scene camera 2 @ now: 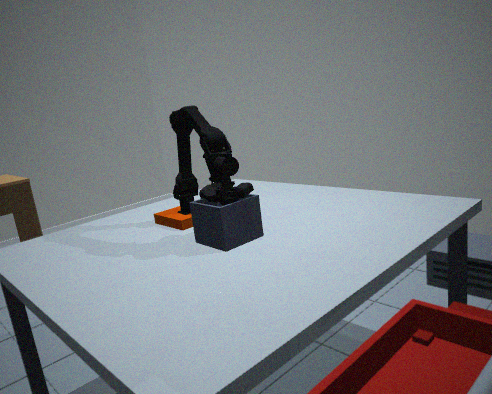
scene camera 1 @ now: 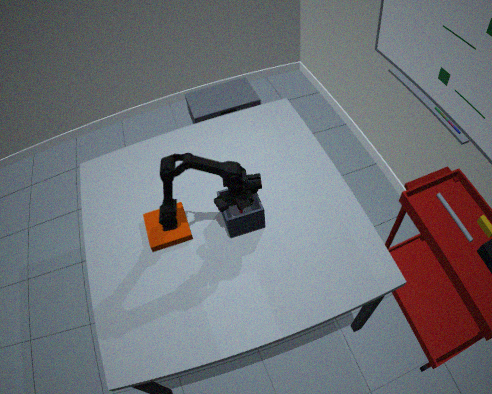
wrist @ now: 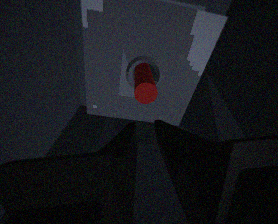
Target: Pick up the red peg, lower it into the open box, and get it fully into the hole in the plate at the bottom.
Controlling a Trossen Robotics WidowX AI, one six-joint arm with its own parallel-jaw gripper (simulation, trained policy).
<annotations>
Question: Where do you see a dark box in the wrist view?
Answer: At 51,119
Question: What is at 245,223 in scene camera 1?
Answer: A dark box.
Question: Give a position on a dark box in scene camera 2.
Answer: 226,227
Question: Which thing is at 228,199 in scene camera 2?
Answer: My gripper.
</annotations>
